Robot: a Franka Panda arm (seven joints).
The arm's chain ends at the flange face. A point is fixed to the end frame.
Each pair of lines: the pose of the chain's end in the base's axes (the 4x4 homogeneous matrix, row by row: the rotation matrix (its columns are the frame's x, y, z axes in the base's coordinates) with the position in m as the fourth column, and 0 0 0 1 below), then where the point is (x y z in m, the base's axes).
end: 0.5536 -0.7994 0.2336 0.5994; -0.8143 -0.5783 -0.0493 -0.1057; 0.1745 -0.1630 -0.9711 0.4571; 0 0 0 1
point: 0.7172 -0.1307 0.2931
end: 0.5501 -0.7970 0.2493 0.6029; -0.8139 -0.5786 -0.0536 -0.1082; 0.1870 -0.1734 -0.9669 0.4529; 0 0 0 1
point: 0.7234 -0.1340 0.2910
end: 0.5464 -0.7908 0.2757 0.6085; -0.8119 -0.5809 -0.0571 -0.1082; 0.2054 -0.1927 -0.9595 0.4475; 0 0 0 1
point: 0.7334 -0.1344 0.2890
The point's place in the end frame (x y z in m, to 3 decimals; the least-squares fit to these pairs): 0.057 -0.053 0.188
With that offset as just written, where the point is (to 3 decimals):
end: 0.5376 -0.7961 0.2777 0.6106; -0.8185 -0.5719 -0.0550 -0.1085; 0.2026 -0.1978 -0.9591 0.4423; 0 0 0 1
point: 0.736 -0.135 0.284
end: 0.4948 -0.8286 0.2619 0.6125; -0.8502 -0.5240 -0.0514 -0.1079; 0.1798 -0.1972 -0.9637 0.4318; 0 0 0 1
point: 0.734 -0.138 0.271
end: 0.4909 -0.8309 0.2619 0.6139; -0.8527 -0.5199 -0.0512 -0.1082; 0.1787 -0.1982 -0.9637 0.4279; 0 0 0 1
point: 0.735 -0.139 0.267
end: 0.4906 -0.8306 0.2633 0.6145; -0.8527 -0.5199 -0.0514 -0.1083; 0.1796 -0.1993 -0.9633 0.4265; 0 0 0 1
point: 0.736 -0.139 0.266
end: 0.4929 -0.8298 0.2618 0.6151; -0.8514 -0.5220 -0.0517 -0.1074; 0.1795 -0.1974 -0.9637 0.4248; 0 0 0 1
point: 0.736 -0.138 0.264
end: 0.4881 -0.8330 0.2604 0.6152; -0.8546 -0.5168 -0.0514 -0.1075; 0.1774 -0.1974 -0.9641 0.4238; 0 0 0 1
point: 0.736 -0.138 0.263
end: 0.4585 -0.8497 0.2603 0.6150; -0.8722 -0.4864 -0.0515 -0.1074; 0.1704 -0.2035 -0.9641 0.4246; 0 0 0 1
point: 0.735 -0.141 0.264
